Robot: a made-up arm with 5 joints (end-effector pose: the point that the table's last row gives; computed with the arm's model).
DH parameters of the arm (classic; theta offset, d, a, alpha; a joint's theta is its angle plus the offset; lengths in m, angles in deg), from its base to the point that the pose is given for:
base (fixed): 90 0.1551 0 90
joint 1: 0 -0.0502 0.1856 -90
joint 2: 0 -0.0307 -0.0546 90
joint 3: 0 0.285 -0.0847 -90
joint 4: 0 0.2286 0.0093 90
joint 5: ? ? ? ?
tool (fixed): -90 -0.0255 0 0
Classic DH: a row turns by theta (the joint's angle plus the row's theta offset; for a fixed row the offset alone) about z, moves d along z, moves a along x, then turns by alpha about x.
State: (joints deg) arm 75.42 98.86 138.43 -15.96 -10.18
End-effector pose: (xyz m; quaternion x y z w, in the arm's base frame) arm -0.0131 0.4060 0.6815 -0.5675 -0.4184 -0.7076 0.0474
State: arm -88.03 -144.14 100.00 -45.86 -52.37
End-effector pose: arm -0.4862 -0.2477 -0.0097 0.2225 -0.7476 -0.4322 0.4526
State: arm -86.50 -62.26 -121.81 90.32 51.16
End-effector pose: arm 0.1573 -0.1839 0.1372 -0.3405 0.4165 -0.7491 0.3866
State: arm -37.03 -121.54 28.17 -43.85 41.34
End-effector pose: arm -0.5094 0.0463 0.2194 0.1940 -0.7262 -0.6493 0.1161
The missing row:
joint 5: 0 0.134 0.0002 -90
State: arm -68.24 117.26 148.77 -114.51 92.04
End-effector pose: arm -0.1834 -0.1651 -0.3530 -0.3559 0.1547 -0.8526 0.3500
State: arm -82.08 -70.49 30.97 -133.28 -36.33
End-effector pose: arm -0.2836 0.0418 0.2595 0.2872 -0.2384 -0.9229 0.0942
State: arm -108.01 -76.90 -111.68 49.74 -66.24
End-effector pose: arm 0.1776 -0.0658 0.3383 0.5638 -0.6438 0.3868 0.3437
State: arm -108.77 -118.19 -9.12 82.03 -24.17
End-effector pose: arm -0.1718 0.1861 0.1919 -0.8633 -0.1503 -0.2815 0.3911
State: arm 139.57 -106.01 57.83 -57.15 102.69
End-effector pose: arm -0.4914 0.1054 0.1404 0.1179 -0.0842 0.8847 0.4431
